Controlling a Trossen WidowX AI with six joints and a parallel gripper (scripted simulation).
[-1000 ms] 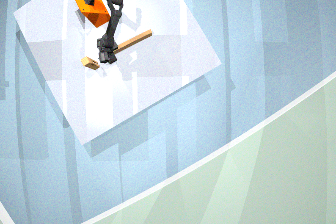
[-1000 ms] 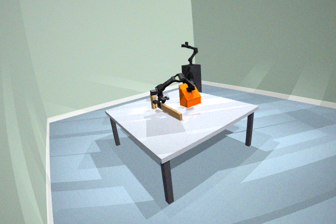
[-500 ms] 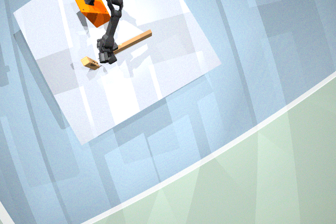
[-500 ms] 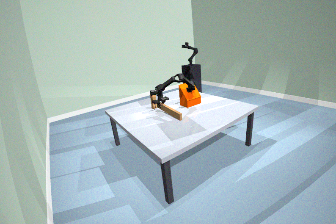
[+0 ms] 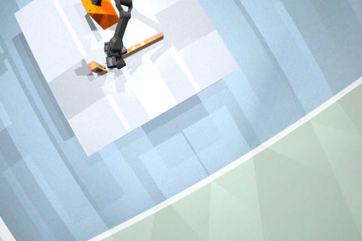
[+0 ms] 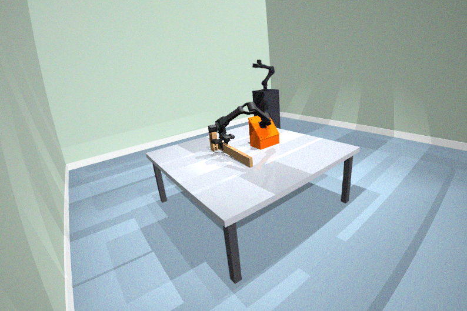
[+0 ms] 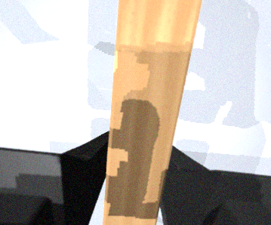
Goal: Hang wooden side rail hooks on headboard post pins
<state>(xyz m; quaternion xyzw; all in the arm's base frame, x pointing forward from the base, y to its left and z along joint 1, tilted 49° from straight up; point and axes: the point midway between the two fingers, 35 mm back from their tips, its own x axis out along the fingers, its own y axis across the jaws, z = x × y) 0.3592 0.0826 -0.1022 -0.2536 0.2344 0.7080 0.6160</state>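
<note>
My gripper tip is now 15 cm to the left of the headboard post, 4 cm below it and 2 cm short of it.
</note>
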